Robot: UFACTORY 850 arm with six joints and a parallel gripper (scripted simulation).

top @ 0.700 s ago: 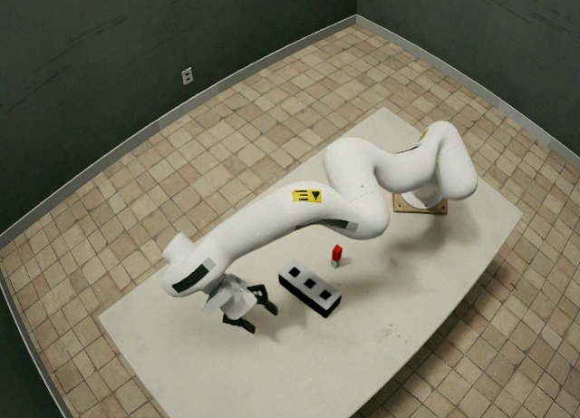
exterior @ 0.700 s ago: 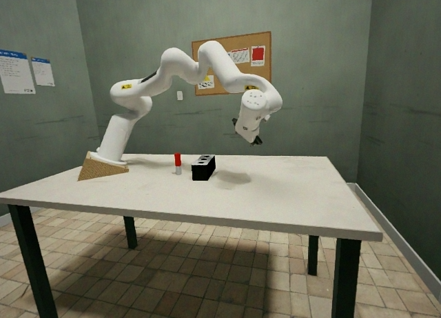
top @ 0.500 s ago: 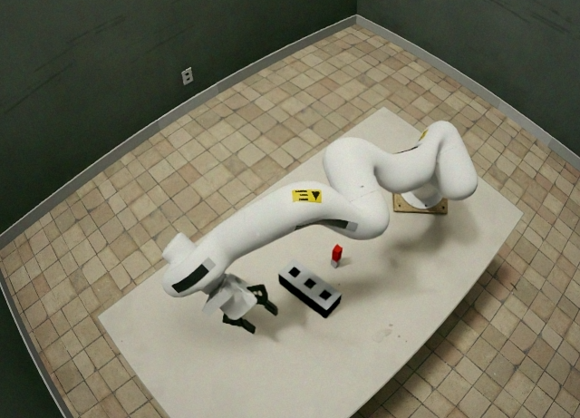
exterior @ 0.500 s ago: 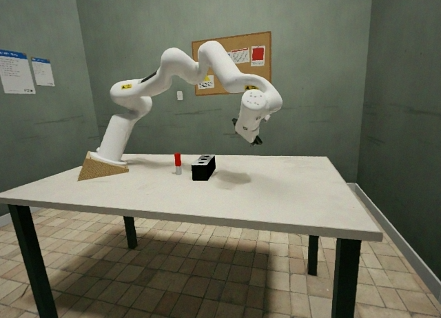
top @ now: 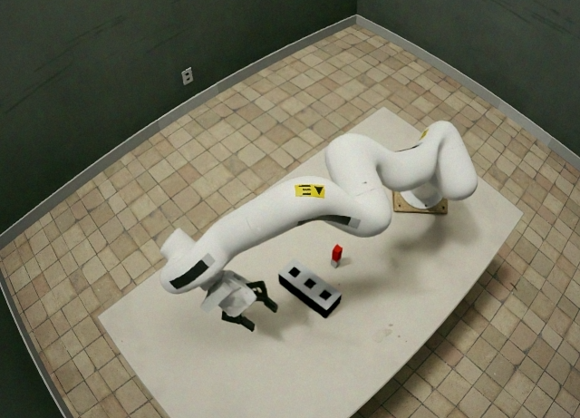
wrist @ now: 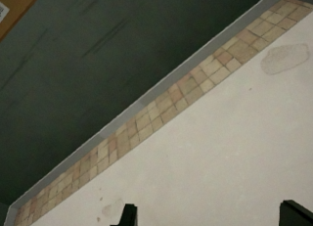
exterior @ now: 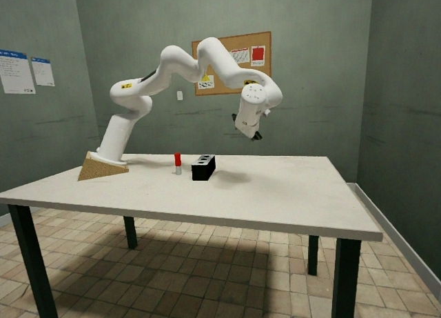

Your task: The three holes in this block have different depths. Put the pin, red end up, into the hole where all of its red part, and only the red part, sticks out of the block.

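My gripper is now 330 mm past the pin, 20 mm to the left of it and 120 mm above it. Also, from my hand: black block: 200 mm behind, 10 mm to the right, 160 mm below.
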